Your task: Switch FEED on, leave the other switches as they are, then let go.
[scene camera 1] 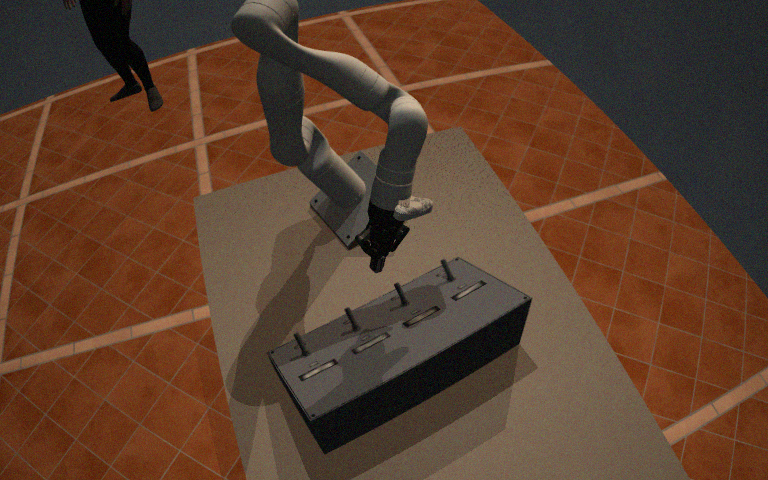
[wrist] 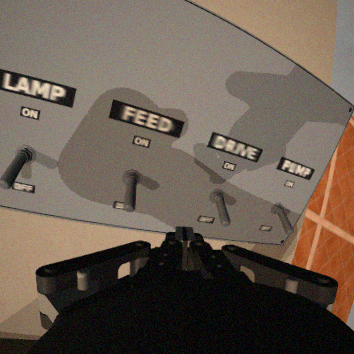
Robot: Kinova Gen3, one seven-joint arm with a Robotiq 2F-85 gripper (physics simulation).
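Seen in the pictures: gripper, between the fingertips: point(scene camera 1: 375, 270) point(wrist: 182, 237); arm's base, origin of its link: point(scene camera 1: 350, 192).
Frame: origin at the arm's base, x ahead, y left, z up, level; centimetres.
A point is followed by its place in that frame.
The FEED lever point(scene camera 1: 400, 294) @[y -7.5, x 38.7, z 5.2 cm] point(wrist: 130, 191) @[y -7.2, x 38.3, z 5.7 cm] leans toward its OFF mark, on the robot's side of the panel. The LAMP lever point(scene camera 1: 447, 270) @[y 4.5, x 38.5, z 5.1 cm] point(wrist: 16, 167) @[y 4.4, x 38.1, z 5.4 cm], DRIVE lever point(scene camera 1: 351, 319) @[y -19.5, x 38.9, z 5.2 cm] point(wrist: 221, 207) @[y -18.9, x 38.6, z 5.4 cm] and PUMP lever point(scene camera 1: 300, 344) @[y -31.5, x 39.1, z 5.3 cm] point(wrist: 283, 219) @[y -30.7, x 38.7, z 5.3 cm] also lean to the OFF side. My gripper point(scene camera 1: 376, 267) @[y -11.2, x 35.4, z 12.3 cm] point(wrist: 182, 237) @[y -11.2, x 35.4, z 12.3 cm] is shut with nothing between its fingers. It is above the panel's lever-side edge, apart from the levers. In the wrist view its fingertips show between the FEED and DRIVE levers, lower in the picture.
The switch box point(scene camera 1: 419, 373) @[y -15.1, x 58.6, z 8.1 cm] point(wrist: 165, 30) @[y -6.0, x 54.8, z 10.1 cm] stands on the table point(scene camera 1: 572, 390) @[y 14.9, x 74.9, z -6.2 cm]. The arm's mounting plate point(scene camera 1: 335, 221) @[y -6.7, x 3.9, z -3.7 cm] is behind the gripper. Shadows of the arm fall across the panel. A person's legs point(scene camera 1: 121, 50) show on the tiled floor at the back left.
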